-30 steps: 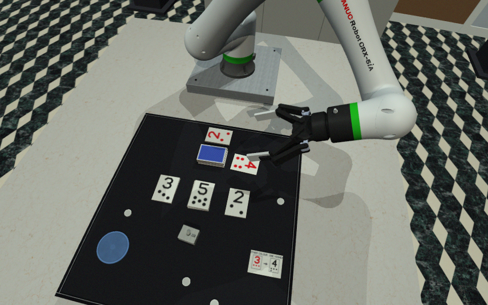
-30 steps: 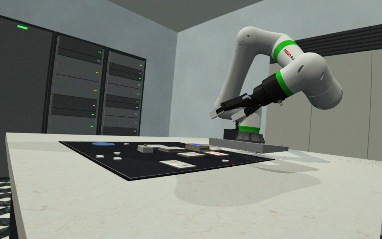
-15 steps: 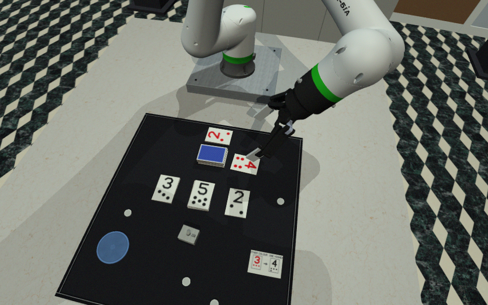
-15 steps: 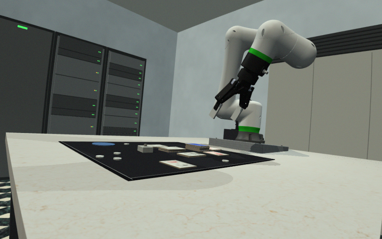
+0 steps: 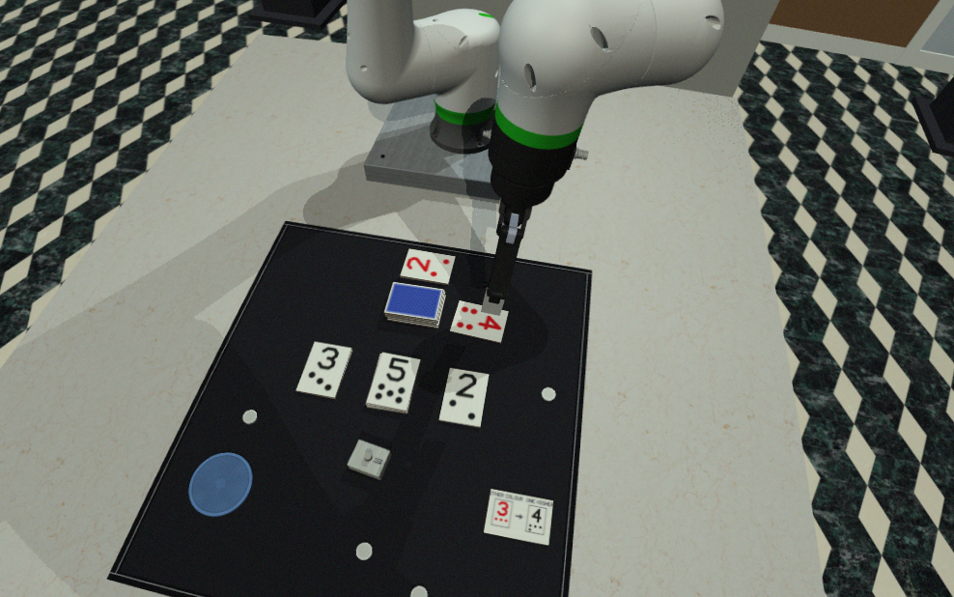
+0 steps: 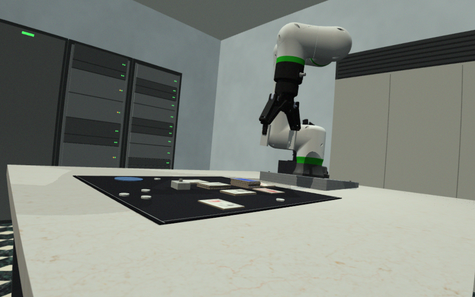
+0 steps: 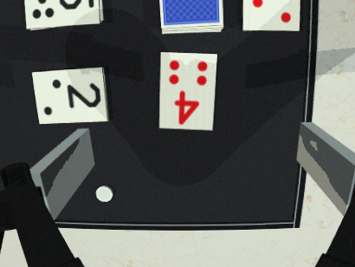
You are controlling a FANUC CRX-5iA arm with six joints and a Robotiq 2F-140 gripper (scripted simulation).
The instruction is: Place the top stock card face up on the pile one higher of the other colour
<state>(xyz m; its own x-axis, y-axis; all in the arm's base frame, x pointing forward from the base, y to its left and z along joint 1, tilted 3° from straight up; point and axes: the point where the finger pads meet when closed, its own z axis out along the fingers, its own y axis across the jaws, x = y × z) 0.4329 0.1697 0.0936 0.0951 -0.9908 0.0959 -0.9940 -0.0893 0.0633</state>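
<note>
Right now the black card cloth is 180 mm ahead of my hand, 170 mm below it and 120 mm to the right of it. The rest, counted from my hand: rule card 300 mm ahead, 150 mm below, 110 mm to the left; then grey box 280 mm ahead, 140 mm below, 120 mm to the right.
</note>
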